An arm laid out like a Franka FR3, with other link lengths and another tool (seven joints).
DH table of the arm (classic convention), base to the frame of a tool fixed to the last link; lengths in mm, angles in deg. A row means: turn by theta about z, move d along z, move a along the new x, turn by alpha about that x. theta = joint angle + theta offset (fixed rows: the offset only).
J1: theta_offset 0  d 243.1  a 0  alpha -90
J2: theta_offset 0  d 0  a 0  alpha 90
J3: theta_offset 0  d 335  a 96.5  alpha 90
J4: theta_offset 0  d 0  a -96.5  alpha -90
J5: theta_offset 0  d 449.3  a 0  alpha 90
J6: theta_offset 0  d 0  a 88  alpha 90
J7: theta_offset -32  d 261.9  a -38.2  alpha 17.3
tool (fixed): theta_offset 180  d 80.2  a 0  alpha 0
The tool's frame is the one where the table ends.
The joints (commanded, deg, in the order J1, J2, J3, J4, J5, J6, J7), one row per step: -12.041, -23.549, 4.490, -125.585, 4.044, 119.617, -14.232; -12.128, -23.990, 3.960, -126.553, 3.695, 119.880, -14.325; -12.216, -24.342, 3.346, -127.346, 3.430, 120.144, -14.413; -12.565, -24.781, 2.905, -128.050, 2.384, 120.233, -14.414; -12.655, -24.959, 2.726, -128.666, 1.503, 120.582, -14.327; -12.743, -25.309, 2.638, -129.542, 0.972, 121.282, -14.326; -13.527, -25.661, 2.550, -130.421, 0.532, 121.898, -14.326; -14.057, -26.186, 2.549, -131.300, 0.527, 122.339, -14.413; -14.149, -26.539, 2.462, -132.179, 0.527, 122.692, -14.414; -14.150, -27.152, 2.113, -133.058, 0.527, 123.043, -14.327; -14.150, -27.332, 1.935, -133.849, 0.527, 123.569, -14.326; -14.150, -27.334, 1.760, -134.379, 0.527, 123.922, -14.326; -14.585, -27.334, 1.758, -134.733, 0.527, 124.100, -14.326; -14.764, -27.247, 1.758, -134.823, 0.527, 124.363, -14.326
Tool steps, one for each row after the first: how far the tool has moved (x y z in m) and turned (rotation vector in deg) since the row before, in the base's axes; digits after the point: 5 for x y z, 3 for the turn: -0.00509, -0.00709, -0.00508, -0.152, 0.274, -0.447; -0.00423, -0.00739, -0.00410, -0.032, 0.169, -0.535; -0.00561, -0.01161, -0.00279, -0.818, 0.313, -0.529; -0.00280, -0.00628, -0.00375, -0.739, 0.223, -0.147; -0.00205, -0.00399, -0.00401, -0.519, -0.082, -0.058; -0.00382, -0.00988, -0.00424, -0.414, -0.011, -0.766; -0.00388, -0.00460, -0.00316, -0.068, -0.074, -0.459; -0.00361, -0.00106, -0.00501, 0.058, 0.163, -0.182; -0.00396, -0.00224, -0.00259, 0.138, -0.123, -0.408; -0.00221, -0.00115, -0.00530, 0.091, 0.065, -0.168; -0.00163, -0.00119, -0.00464, 0.115, 0.151, -0.161; -0.00215, -0.00371, -0.00326, 0.039, 0.171, -0.441; 0.00043, -0.00181, -0.00110, -0.018, -0.084, -0.179
